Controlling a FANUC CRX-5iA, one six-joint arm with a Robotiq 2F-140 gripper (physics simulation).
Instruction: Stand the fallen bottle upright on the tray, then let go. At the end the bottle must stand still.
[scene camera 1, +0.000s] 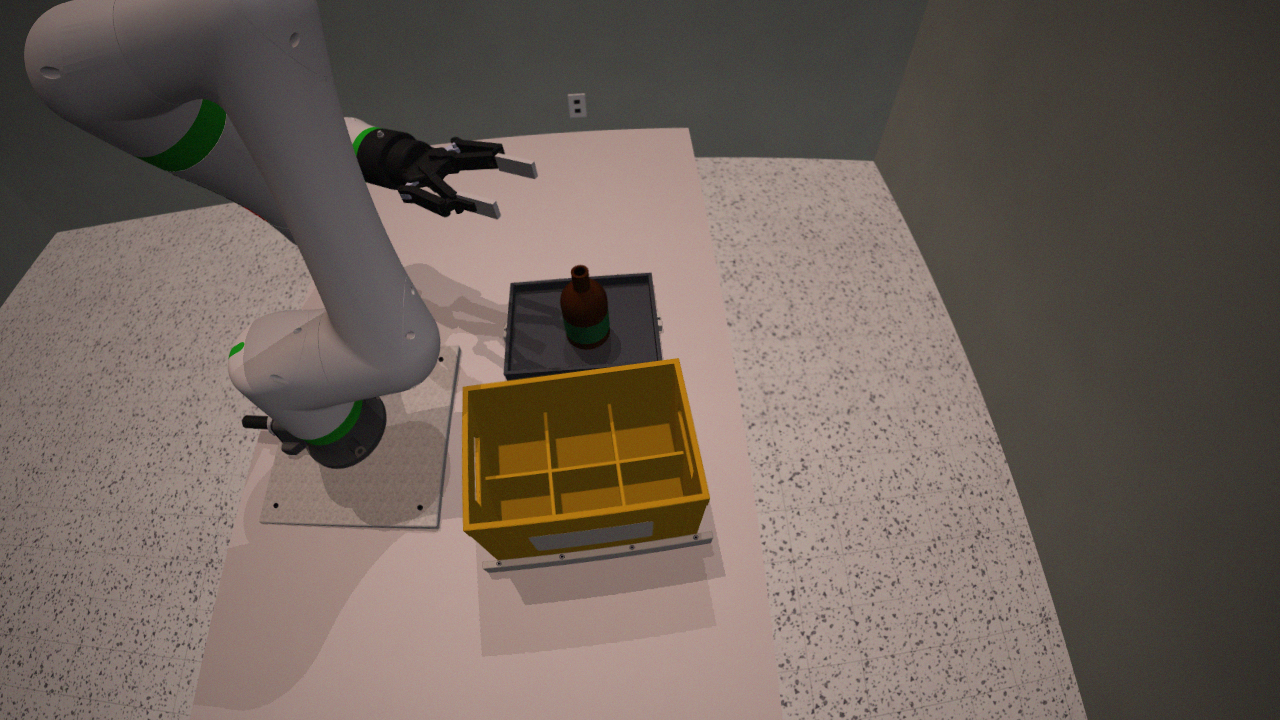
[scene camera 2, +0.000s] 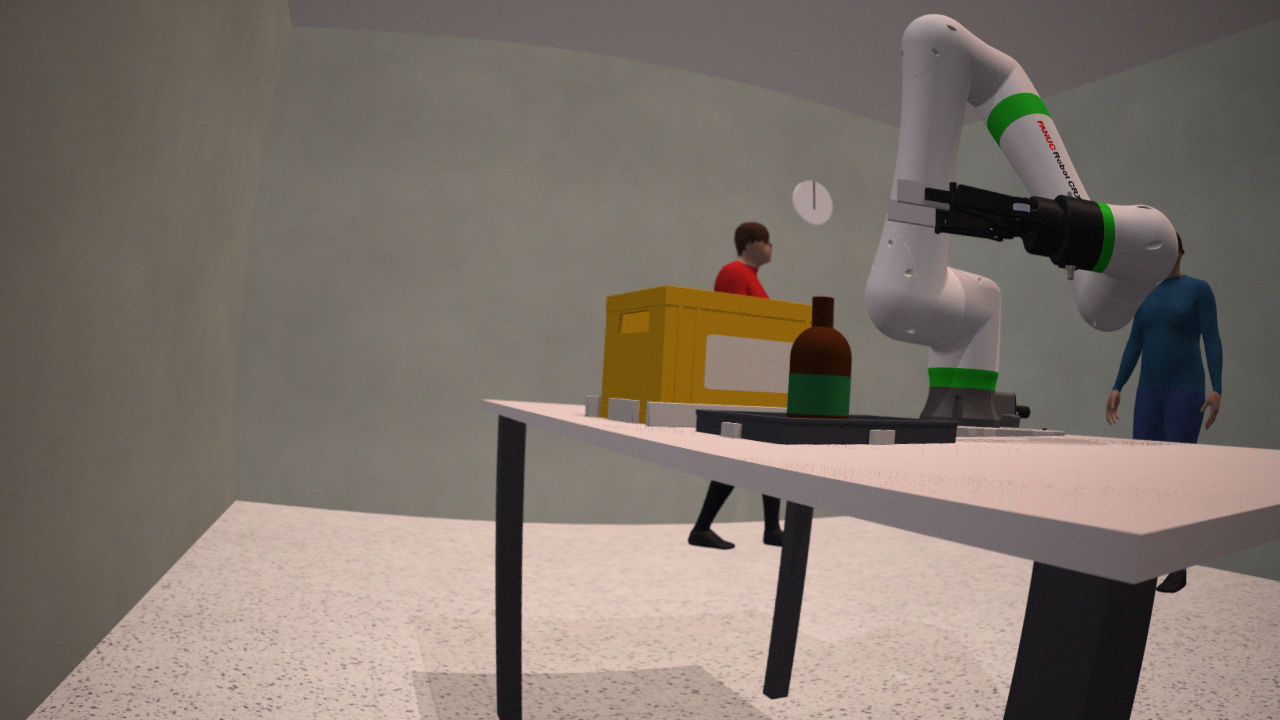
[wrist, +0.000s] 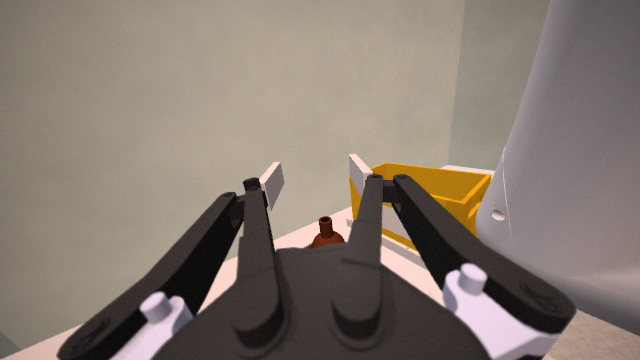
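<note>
A brown bottle with a green band stands upright on the dark tray, its neck pointing up. In the wrist view my gripper's body hides the lower part of the bottle and most of the tray. My gripper is open with nothing between its fingers. It points level, higher than the bottle's top and apart from it, on the side toward the outlet wall and the arm's base in scene camera 1.
A yellow crate with empty compartments stands right beside the tray, held by pale rails. The arm's base plate lies to the left of the crate. Two people are behind the table.
</note>
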